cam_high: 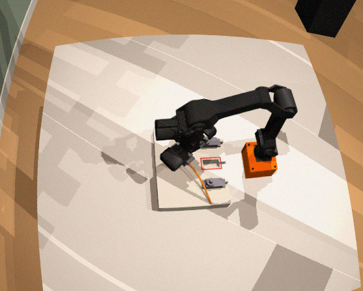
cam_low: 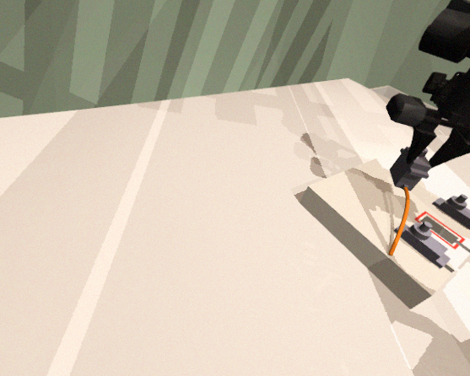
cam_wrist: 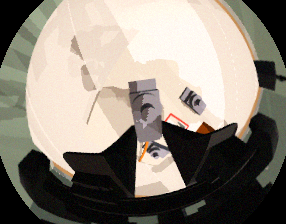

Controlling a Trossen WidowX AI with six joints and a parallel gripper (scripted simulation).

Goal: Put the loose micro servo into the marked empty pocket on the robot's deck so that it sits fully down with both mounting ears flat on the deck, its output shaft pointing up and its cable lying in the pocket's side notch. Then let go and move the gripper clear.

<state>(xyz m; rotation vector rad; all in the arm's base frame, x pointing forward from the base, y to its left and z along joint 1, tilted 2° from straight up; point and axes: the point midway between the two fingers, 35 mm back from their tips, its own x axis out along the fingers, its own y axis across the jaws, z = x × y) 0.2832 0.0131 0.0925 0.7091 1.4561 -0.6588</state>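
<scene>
Now: gripper tip 1 cm short of the deck and 10 cm above it.
</scene>
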